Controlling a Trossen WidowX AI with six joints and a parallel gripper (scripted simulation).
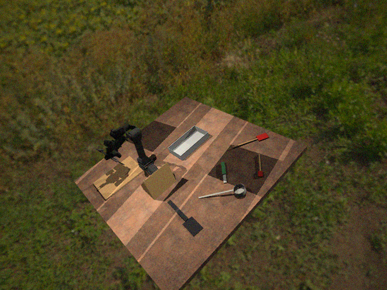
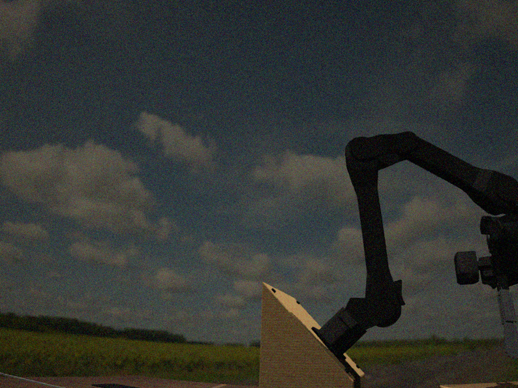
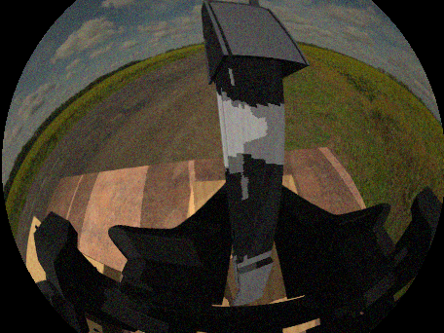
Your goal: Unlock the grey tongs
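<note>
The pale wooden board is 21 cm below my gripper tip and 1 cm ahead of it. The rest, counted from my gripper tip: black spatula 68 cm to the right, 21 cm below, 17 cm ahead; grey roasting tin 59 cm ahead, 19 cm below, 17 cm to the right.
</note>
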